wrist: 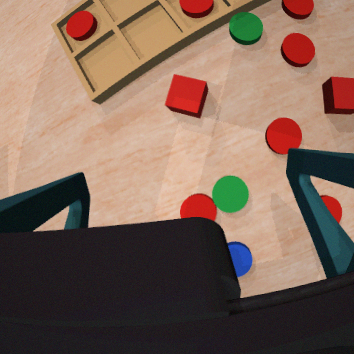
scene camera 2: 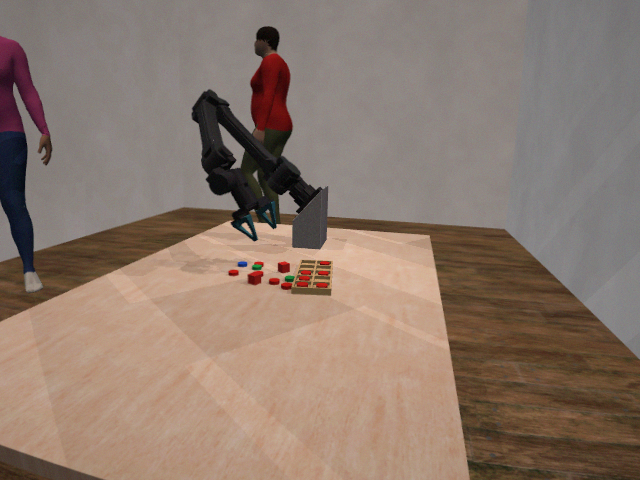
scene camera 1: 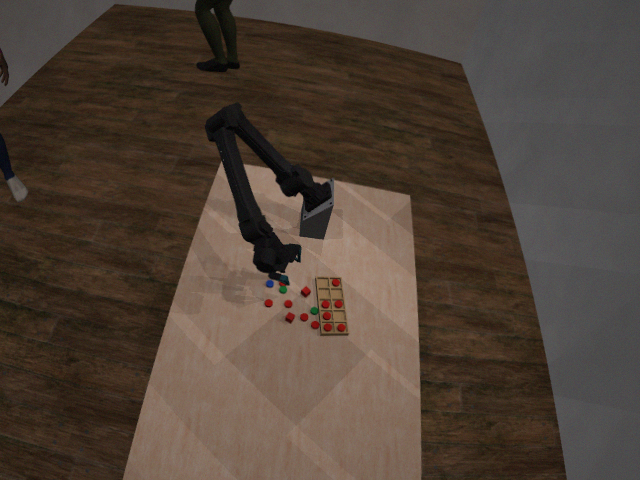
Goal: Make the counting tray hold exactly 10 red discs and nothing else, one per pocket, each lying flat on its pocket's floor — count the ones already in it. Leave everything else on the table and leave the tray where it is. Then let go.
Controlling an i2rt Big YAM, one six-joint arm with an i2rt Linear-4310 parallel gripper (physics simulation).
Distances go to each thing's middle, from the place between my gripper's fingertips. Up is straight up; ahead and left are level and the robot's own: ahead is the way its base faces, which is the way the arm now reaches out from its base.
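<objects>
Wooden counting tray (scene camera 1: 325, 290): 100 mm below my hand, 150 mm to the left of it, 70 mm ahead of it.
</objects>
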